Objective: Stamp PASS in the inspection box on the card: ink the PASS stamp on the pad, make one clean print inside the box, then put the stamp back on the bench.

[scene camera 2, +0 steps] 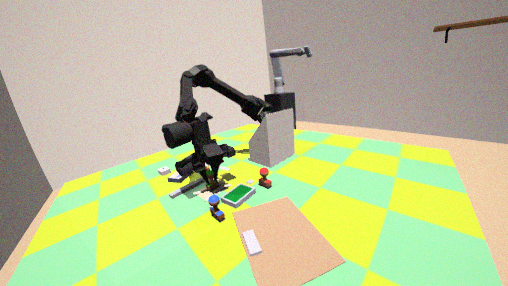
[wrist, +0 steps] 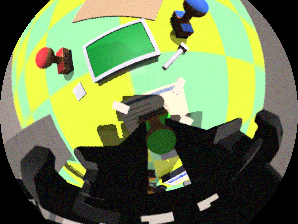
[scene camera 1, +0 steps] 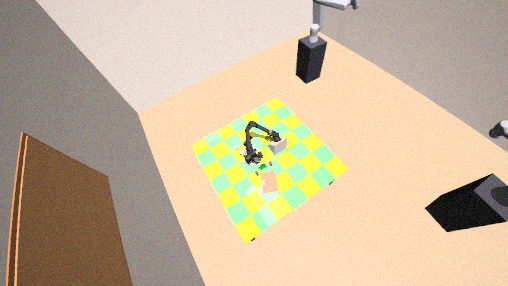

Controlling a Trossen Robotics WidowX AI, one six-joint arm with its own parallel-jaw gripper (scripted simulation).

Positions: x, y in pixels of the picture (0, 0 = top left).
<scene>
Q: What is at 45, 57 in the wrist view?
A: A red-knobbed stamp.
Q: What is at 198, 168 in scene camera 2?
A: My gripper.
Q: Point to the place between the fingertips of my gripper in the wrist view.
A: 155, 123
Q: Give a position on a green ink pad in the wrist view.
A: At 132, 43
</scene>
